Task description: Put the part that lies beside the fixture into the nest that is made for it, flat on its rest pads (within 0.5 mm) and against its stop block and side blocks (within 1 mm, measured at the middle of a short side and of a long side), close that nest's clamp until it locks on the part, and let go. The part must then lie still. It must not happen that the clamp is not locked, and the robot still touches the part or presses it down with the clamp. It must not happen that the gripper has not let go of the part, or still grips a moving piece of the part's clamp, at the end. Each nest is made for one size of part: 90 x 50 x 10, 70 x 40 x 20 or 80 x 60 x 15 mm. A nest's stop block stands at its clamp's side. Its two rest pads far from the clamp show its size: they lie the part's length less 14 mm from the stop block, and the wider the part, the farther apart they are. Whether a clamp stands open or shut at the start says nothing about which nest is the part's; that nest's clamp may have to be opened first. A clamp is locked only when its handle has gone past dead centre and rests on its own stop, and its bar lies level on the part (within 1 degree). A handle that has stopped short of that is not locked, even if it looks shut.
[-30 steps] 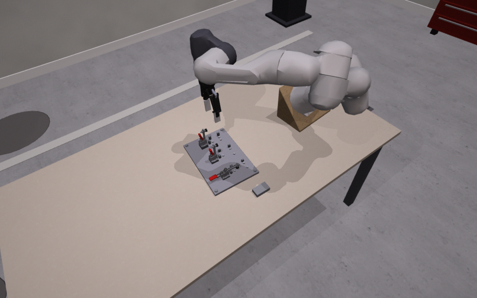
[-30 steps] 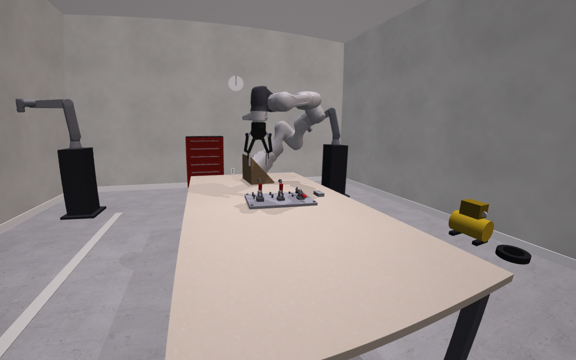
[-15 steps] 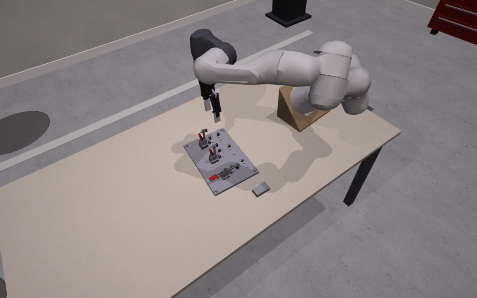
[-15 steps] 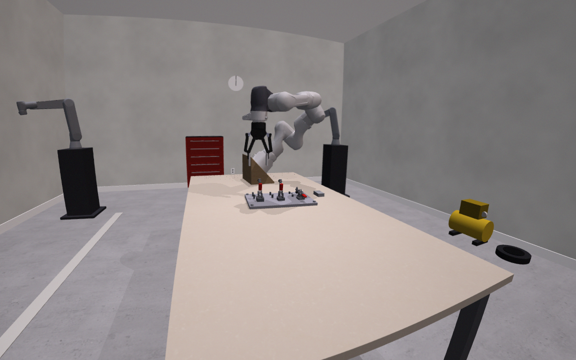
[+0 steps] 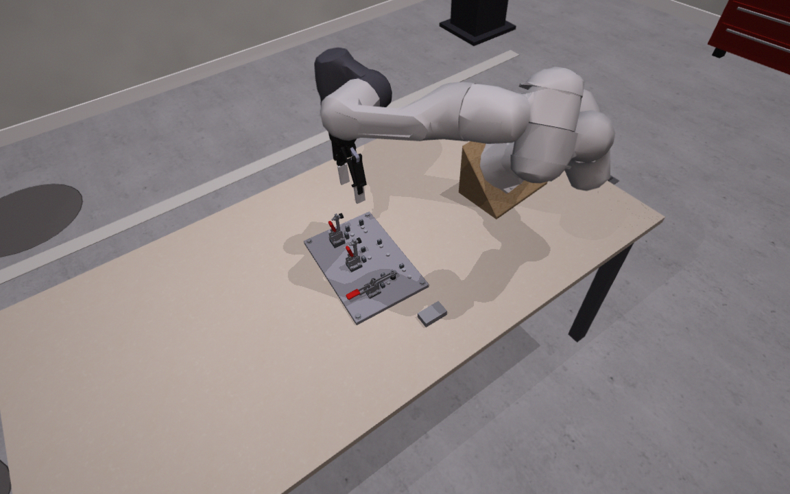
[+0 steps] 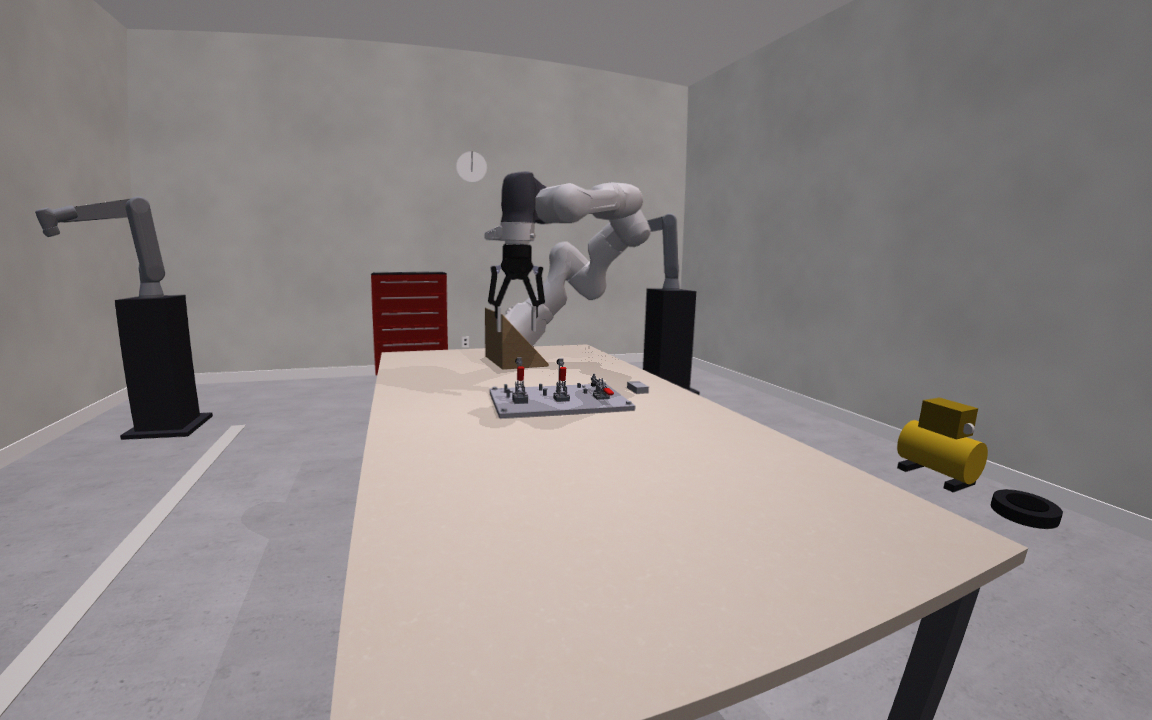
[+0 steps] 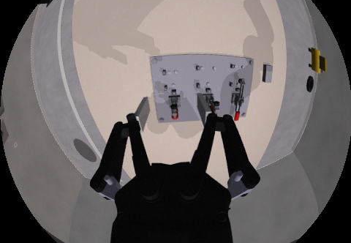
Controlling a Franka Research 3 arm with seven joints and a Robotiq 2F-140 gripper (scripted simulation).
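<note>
My gripper is now 37 cm to the right of the part, 20 cm above it and 1 cm past it. The rest, counted from my hand: grey fixture plate 21 cm below, 11 cm to the left, 5 cm ahead.
</note>
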